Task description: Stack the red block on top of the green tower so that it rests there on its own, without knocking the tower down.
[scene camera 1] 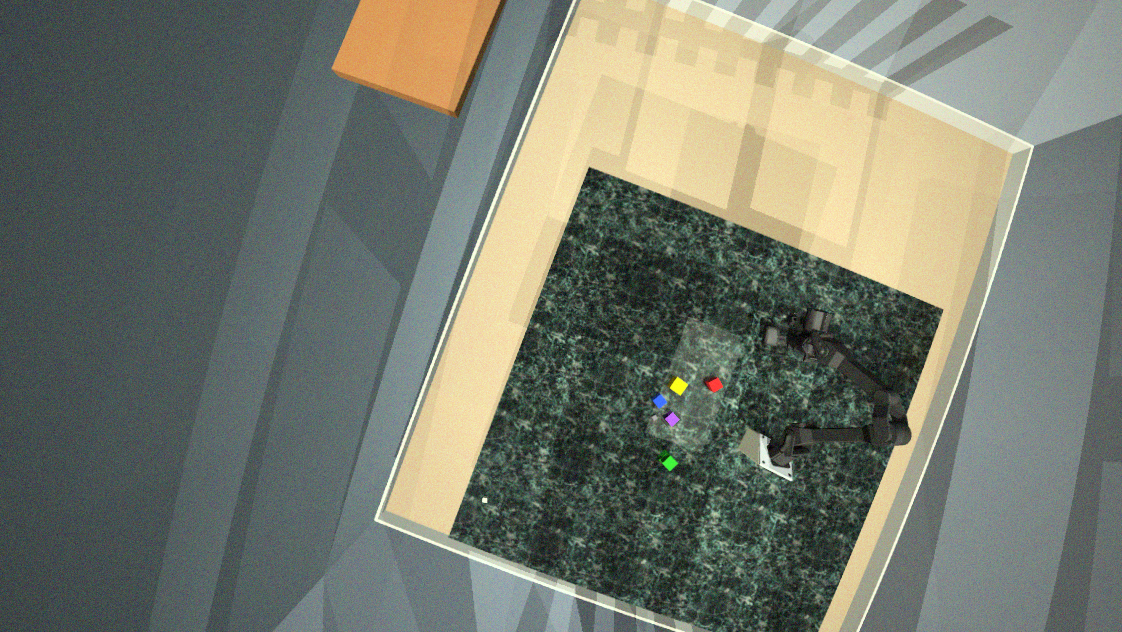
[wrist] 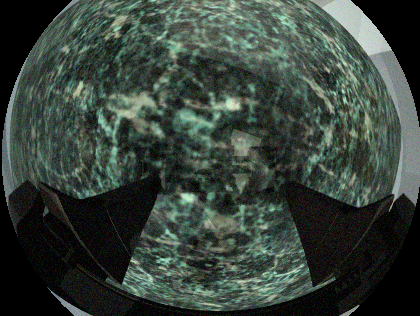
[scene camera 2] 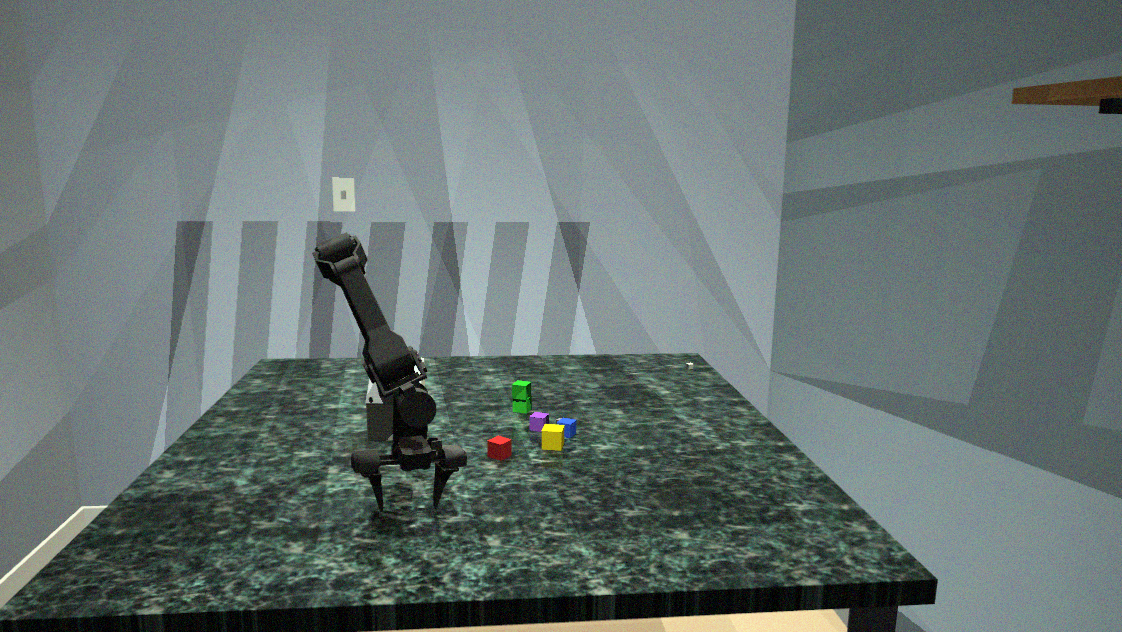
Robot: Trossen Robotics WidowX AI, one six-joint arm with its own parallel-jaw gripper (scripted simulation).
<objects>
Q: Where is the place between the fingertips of my gripper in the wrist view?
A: At 224, 186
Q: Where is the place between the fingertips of my gripper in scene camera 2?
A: At 408, 508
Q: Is my gripper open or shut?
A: Open.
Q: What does my gripper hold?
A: Nothing.
</objects>
